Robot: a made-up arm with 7 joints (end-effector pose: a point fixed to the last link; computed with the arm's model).
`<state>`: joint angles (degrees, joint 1 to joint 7).
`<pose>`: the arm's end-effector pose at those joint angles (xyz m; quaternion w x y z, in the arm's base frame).
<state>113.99 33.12 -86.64 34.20 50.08 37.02 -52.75</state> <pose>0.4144 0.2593 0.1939 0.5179 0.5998 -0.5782 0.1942</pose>
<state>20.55 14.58 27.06 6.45 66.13 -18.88 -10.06</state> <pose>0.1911 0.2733 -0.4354 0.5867 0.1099 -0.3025 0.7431</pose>
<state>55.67 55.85 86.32 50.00 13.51 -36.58 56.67</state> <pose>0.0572 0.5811 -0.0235 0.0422 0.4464 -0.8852 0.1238</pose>
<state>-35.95 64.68 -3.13 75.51 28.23 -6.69 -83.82</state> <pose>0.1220 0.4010 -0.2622 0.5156 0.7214 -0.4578 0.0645</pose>
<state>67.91 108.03 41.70 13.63 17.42 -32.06 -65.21</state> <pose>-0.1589 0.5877 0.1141 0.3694 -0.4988 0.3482 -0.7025</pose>
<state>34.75 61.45 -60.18 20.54 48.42 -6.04 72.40</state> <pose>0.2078 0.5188 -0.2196 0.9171 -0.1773 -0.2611 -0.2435</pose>
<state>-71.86 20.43 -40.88 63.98 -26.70 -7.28 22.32</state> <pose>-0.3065 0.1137 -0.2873 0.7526 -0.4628 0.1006 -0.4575</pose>
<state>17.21 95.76 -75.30 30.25 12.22 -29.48 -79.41</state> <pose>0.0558 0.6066 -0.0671 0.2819 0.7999 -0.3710 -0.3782</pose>
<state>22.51 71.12 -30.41 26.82 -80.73 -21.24 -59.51</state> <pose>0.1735 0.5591 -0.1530 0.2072 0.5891 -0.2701 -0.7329</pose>
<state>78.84 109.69 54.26 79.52 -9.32 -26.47 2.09</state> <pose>-0.2568 0.3311 0.2037 0.3439 -0.8232 0.4434 -0.0868</pose>
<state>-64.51 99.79 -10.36 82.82 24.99 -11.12 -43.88</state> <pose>0.1093 0.4070 -0.2305 0.6906 0.3746 -0.3581 -0.5045</pose>
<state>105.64 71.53 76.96 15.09 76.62 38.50 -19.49</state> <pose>0.0838 0.6186 0.0394 0.1079 0.6590 0.5926 -0.4505</pose>
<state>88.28 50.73 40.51 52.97 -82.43 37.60 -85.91</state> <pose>0.1477 0.5251 0.1543 0.0805 -0.8308 -0.0936 -0.5428</pose>
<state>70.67 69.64 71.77 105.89 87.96 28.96 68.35</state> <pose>-0.1318 0.3716 0.1296 0.2008 -0.0785 0.8072 0.5494</pose>
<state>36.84 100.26 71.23 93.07 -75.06 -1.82 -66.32</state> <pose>-0.1021 0.3088 0.2764 0.6420 -0.7522 -0.0011 -0.1481</pose>
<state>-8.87 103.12 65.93 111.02 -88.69 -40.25 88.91</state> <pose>0.1367 0.2223 0.2306 0.3334 0.7408 0.4444 -0.3775</pose>
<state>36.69 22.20 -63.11 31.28 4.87 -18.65 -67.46</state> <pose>0.3297 0.1969 -0.3398 0.5280 0.4641 -0.6997 -0.1274</pose>
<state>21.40 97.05 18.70 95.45 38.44 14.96 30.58</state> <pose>0.1899 0.3336 0.1910 0.5464 0.3116 -0.6695 -0.3951</pose>
